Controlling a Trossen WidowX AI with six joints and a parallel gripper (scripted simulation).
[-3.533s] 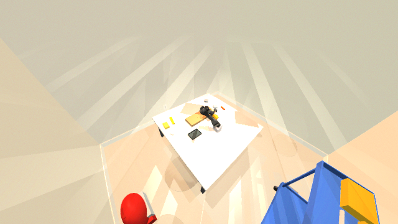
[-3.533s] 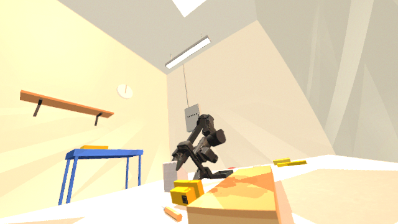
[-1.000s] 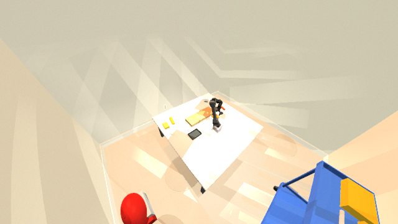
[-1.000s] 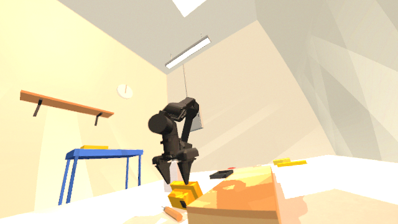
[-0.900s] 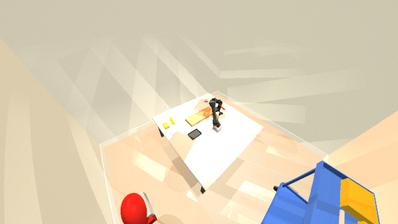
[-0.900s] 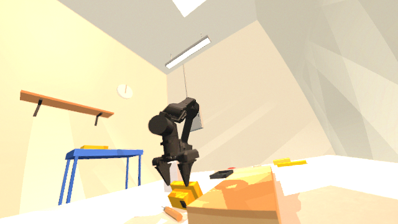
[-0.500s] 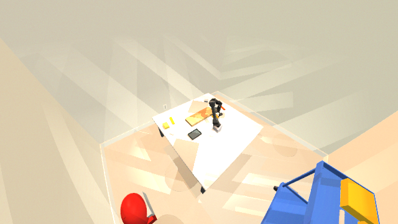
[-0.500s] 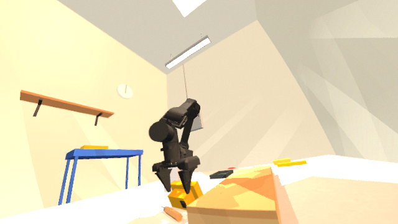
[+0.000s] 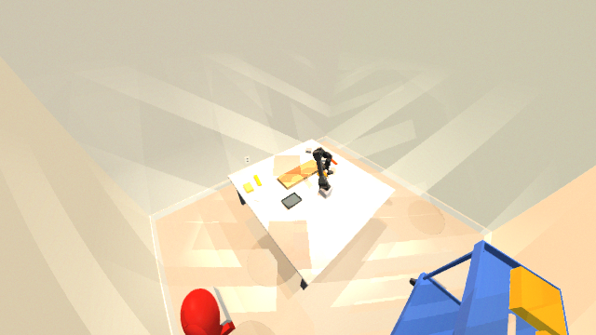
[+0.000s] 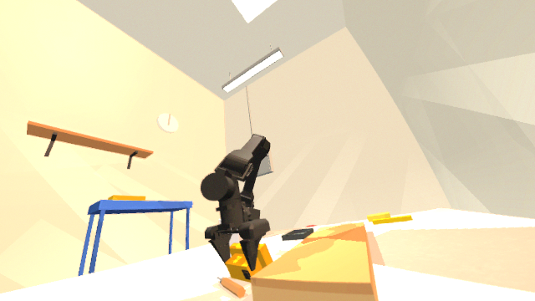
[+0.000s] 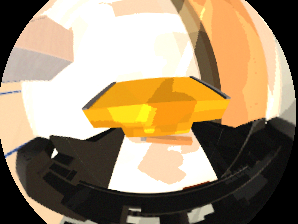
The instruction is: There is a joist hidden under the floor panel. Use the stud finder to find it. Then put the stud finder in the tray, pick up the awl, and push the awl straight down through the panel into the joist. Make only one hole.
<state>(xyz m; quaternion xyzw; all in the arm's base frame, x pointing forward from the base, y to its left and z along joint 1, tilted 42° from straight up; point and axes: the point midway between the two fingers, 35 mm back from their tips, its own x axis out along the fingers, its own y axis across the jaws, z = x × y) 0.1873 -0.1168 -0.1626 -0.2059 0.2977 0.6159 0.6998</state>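
My gripper tip is 30 mm to the left of the awl, 20 mm past it and 20 mm above it. The rest, counted from my gripper tip: dark tray 500 mm to the left, 40 mm behind, 10 mm below; orange stud finder 20 mm ahead.
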